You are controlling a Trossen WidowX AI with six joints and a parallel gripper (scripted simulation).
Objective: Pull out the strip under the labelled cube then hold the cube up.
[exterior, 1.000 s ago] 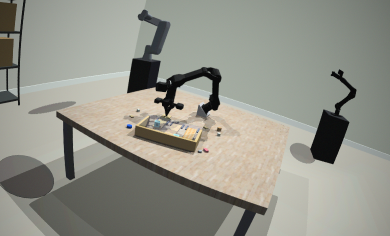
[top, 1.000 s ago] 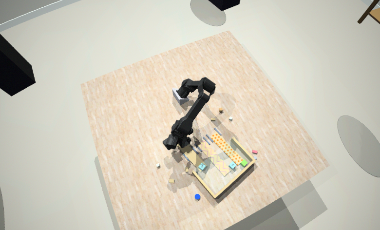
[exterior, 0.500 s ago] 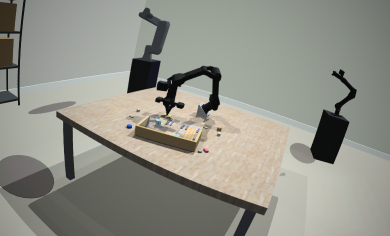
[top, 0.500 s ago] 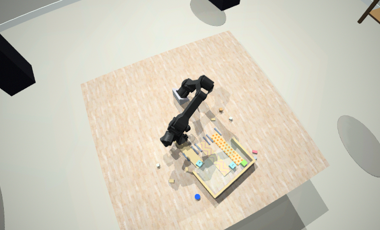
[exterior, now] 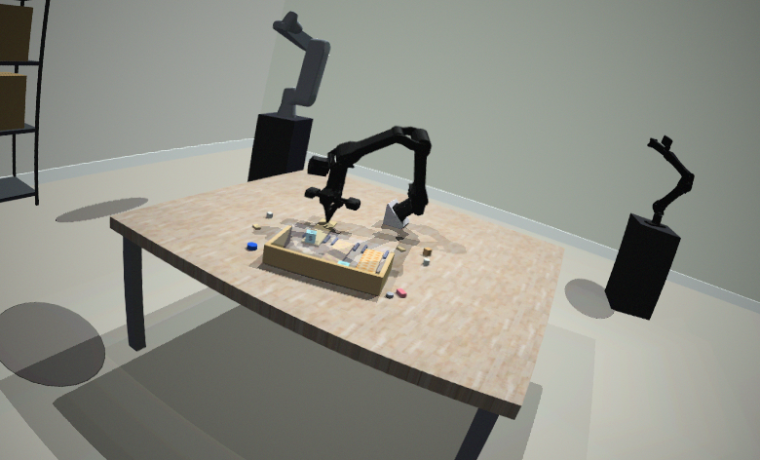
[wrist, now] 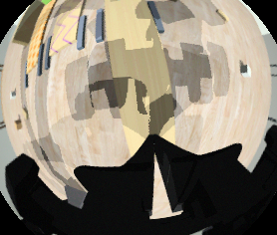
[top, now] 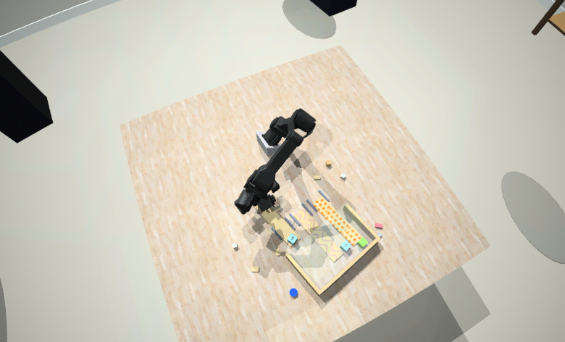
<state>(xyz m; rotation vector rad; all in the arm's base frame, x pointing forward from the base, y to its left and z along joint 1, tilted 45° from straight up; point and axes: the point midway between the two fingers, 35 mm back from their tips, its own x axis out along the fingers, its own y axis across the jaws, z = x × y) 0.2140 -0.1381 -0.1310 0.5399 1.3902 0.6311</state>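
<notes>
My gripper tip is 100 mm short of the tan strip and 20 mm to the right of it. Also, from my gripper tip: brown cube: 360 mm to the left, 10 mm ahead; then blue disc: 380 mm ahead, 80 mm to the right; then pink block: 360 mm to the left, 360 mm ahead.
</notes>
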